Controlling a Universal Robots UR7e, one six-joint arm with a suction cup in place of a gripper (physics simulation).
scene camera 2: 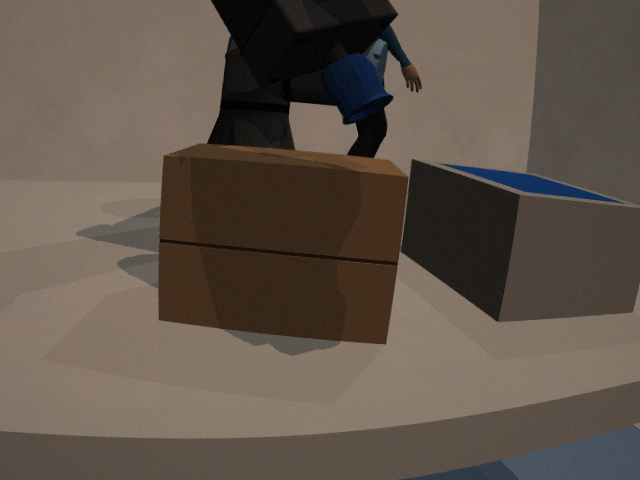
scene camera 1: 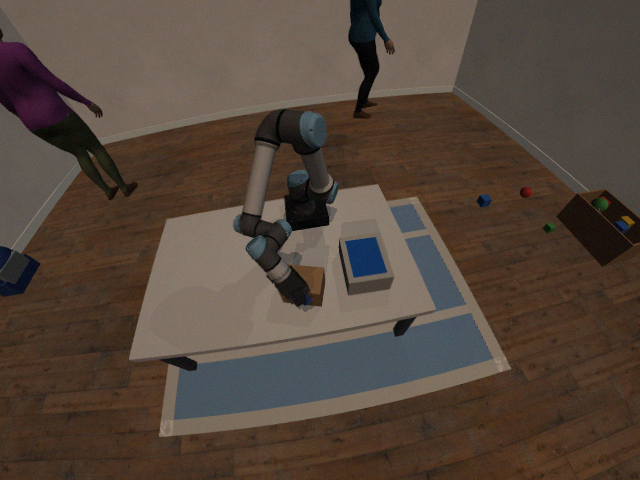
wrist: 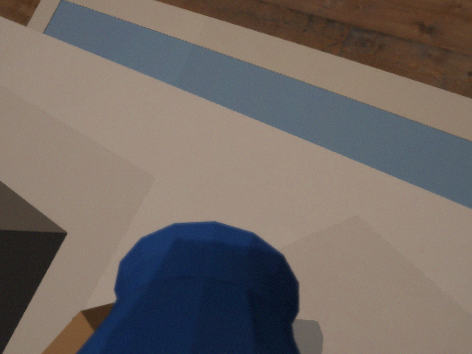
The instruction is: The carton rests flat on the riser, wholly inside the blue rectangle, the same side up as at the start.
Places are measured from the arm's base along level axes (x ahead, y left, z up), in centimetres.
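Where they show: end effector, tool point: [scene camera 2: 368, 109] [scene camera 1: 307, 301] [wrist: 205, 300]; arm's base, origin of the base link: [scene camera 1: 302, 207].
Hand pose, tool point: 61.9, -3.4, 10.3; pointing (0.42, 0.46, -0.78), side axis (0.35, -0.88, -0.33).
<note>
Each offset is from my tool point to the top centre of the thing, as dx, dy, dz. Level surfaces: height alone.
The brown carton {-13.2, -1.5, -4.5} [scene camera 1: 316, 283] [scene camera 2: 279, 206] [wrist: 73, 334] rests flat on the table, left of the riser in both scene views. A dark line runs across its side. The pale grey riser {-19.8, +28.4, -5.5} [scene camera 1: 370, 284] [scene camera 2: 573, 253] [wrist: 25, 285] stands apart from it, with the blue rectangle {-19.8, +28.4, -5.5} [scene camera 1: 366, 256] [scene camera 2: 532, 184] on its top. My blue suction cup [scene camera 1: 308, 299] [scene camera 2: 368, 110] [wrist: 210, 280] is tilted and hangs above the carton, with a gap between them in scene camera 2. Nothing is on the cup. In the wrist view the cup hides most of the carton.
The white table {dz -17.5} [scene camera 1: 206, 258] [scene camera 2: 155, 397] carries the arm's base [scene camera 1: 306, 214] behind the carton. Two people stand on the floor, one in purple [scene camera 1: 31, 87] at the left and one in teal [scene camera 1: 364, 23] at the back. A toy box [scene camera 1: 594, 232] stands at the right.
</note>
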